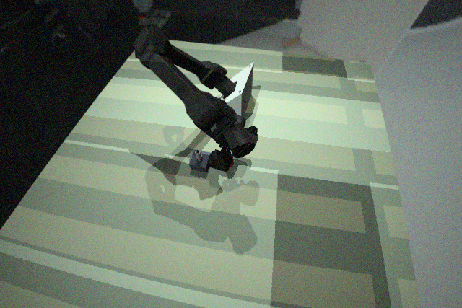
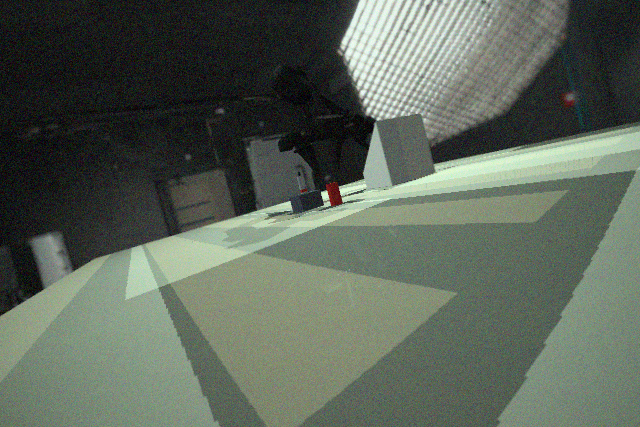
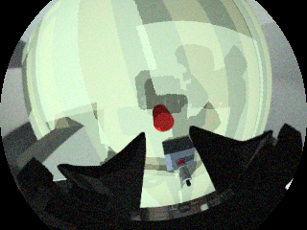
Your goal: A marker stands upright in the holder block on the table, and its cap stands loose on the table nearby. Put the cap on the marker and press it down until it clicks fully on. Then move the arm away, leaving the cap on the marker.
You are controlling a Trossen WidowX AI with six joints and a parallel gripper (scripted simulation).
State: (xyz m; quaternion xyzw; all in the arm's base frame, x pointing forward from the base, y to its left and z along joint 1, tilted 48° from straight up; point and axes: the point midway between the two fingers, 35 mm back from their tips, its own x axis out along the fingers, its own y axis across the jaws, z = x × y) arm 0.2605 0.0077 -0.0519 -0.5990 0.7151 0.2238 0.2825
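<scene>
My gripper tip is 50 mm above the red cap. Also, from my gripper tip: block: 20 mm ahead, 100 mm to the right, 60 mm below.
</scene>
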